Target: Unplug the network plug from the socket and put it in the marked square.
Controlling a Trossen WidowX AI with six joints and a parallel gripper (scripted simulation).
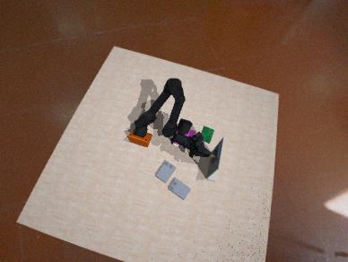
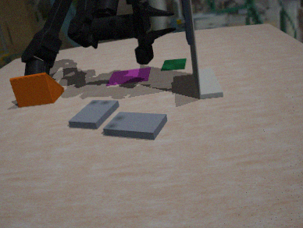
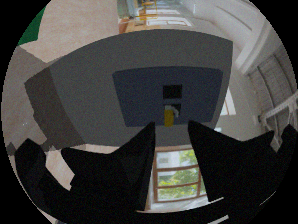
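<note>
Now: the plug 20 mm ahead of my gripper tip. The rest, counted from my gripper tip: purple square (160 mm behind, 130 mm to the left, 160 mm below); then panel (40 mm ahead, 10 mm to the left, 60 mm below).
</note>
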